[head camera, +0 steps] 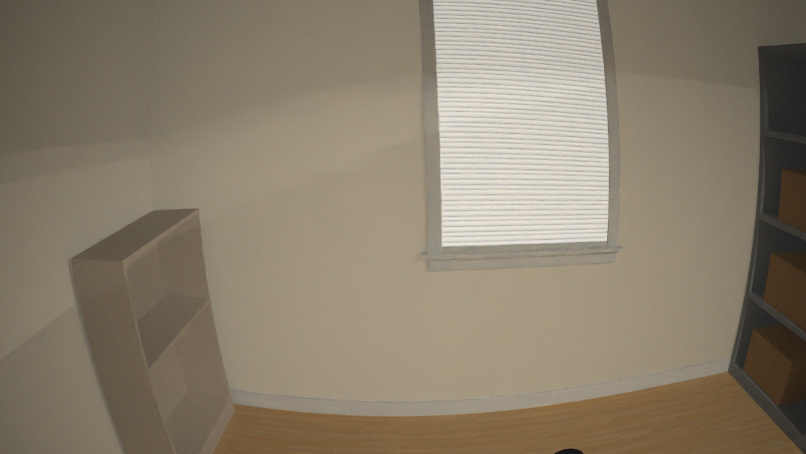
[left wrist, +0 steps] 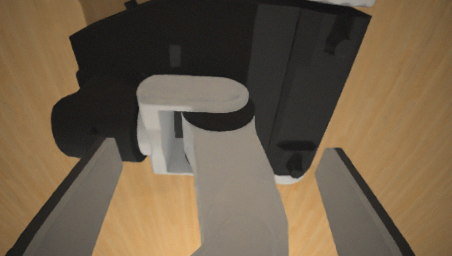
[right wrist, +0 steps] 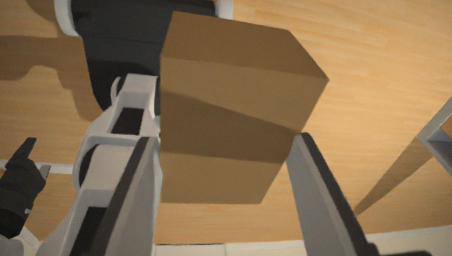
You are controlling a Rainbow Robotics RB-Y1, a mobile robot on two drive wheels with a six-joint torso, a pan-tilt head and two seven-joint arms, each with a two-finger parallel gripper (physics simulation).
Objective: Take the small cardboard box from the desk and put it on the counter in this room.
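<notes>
The small cardboard box [right wrist: 225,110] is brown and sits between the two fingers of my right gripper [right wrist: 225,148], which is shut on it and holds it above the wooden floor. My left gripper [left wrist: 220,156] is open, with its fingers wide apart; behind them show my own arm and the black base over the floor. The left gripper also shows at the left edge of the right wrist view [right wrist: 40,155], away from the box. Neither the desk nor the counter can be made out in these views.
A low beige bookshelf [head camera: 101,315] stands at the left in the head view. A tall dark grey shelf unit [head camera: 759,169] with cardboard boxes [head camera: 769,360] stands at the right. A window [head camera: 521,124] with blinds is in the wall ahead. A grey frame edge [right wrist: 434,122] shows at the right wrist view's right.
</notes>
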